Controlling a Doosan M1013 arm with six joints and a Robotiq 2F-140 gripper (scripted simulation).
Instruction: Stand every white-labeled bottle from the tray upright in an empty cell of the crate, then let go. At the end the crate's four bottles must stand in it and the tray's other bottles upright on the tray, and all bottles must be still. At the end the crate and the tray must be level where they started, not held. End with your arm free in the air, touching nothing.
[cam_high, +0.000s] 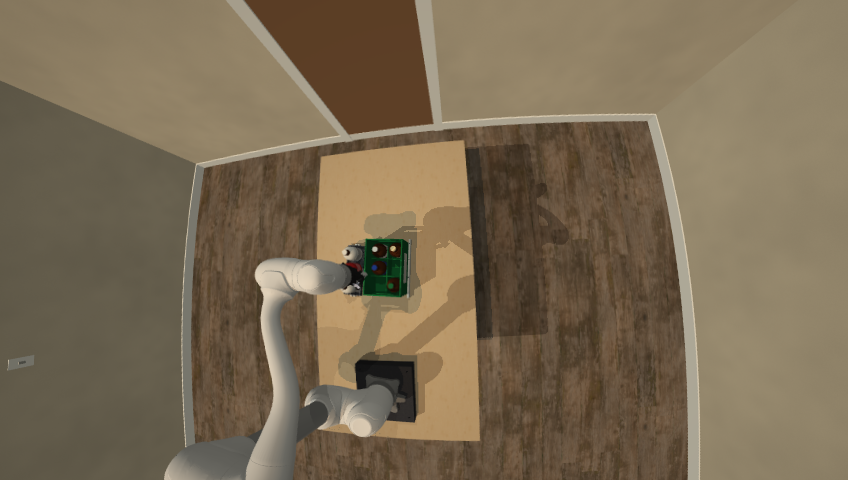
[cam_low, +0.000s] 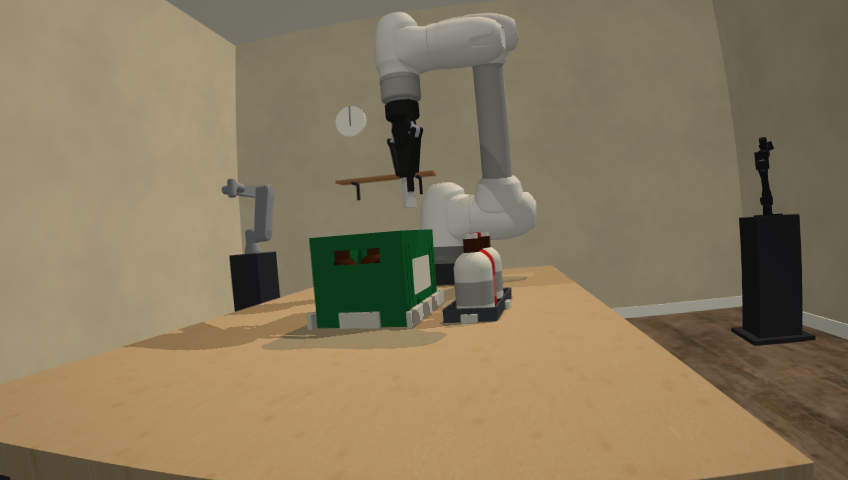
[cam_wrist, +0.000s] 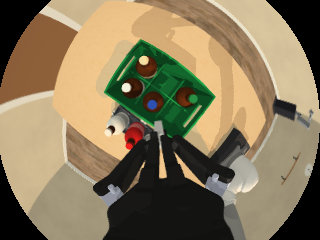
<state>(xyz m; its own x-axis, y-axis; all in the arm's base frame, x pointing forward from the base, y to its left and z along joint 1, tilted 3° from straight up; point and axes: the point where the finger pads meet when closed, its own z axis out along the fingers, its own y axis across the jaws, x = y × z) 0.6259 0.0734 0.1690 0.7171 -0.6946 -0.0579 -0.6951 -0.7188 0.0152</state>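
Right now my hand is 10 mm short of the red-labeled bottle, 140 mm to the right of it and 170 mm above it. The rest, counted from my hand: white-labeled bottle (100 mm ahead, 150 mm to the left, 170 mm below); then dark tray (10 mm ahead, 140 mm to the left, 240 mm below); then green crate (40 mm ahead, 70 mm to the right, 170 mm below).
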